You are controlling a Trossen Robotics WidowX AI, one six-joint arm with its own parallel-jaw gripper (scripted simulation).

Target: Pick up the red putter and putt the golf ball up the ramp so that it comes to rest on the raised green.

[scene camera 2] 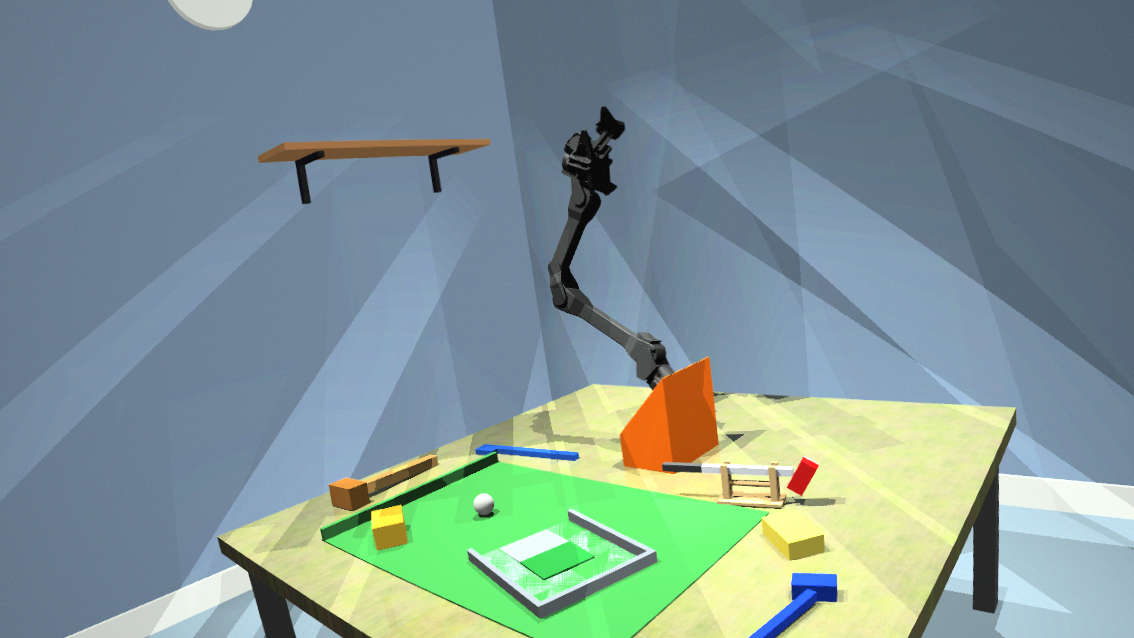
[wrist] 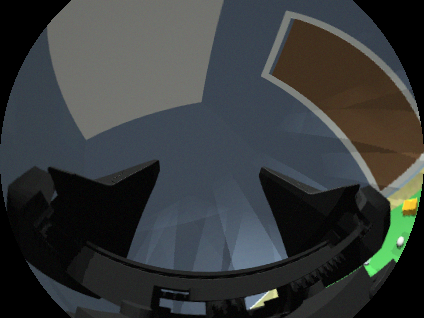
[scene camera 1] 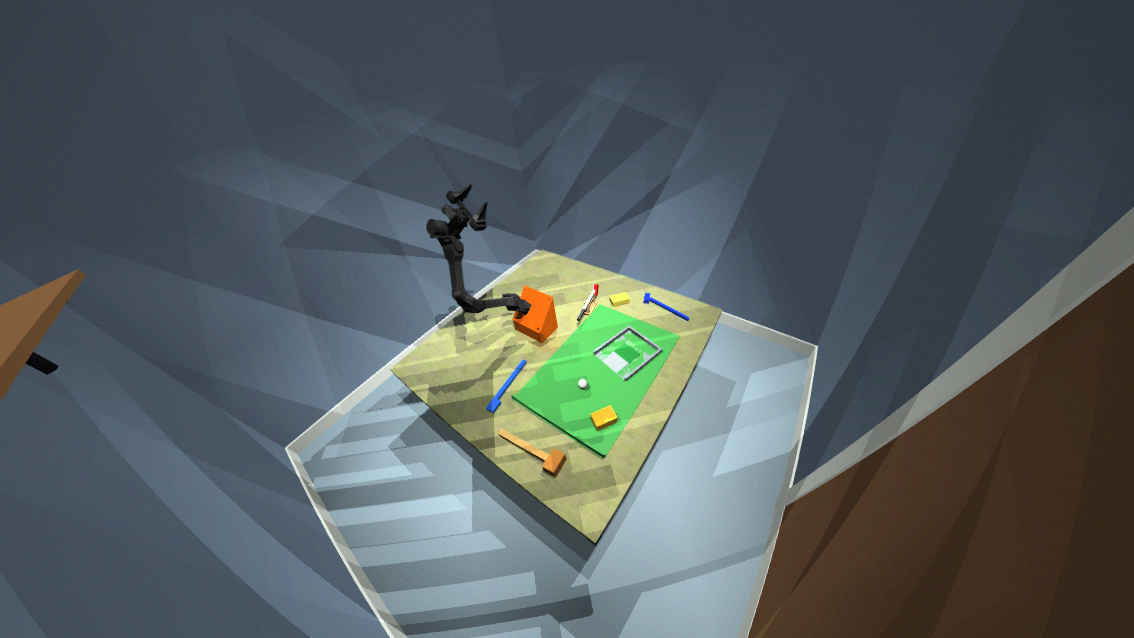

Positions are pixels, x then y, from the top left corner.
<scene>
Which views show the wooden mallet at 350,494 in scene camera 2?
Scene camera 2 and scene camera 1 only.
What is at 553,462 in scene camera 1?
A wooden mallet.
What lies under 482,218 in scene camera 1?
My gripper.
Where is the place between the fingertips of my gripper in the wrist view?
211,168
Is my gripper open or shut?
Open.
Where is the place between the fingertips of my gripper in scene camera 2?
594,117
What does my gripper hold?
Nothing.
</scene>
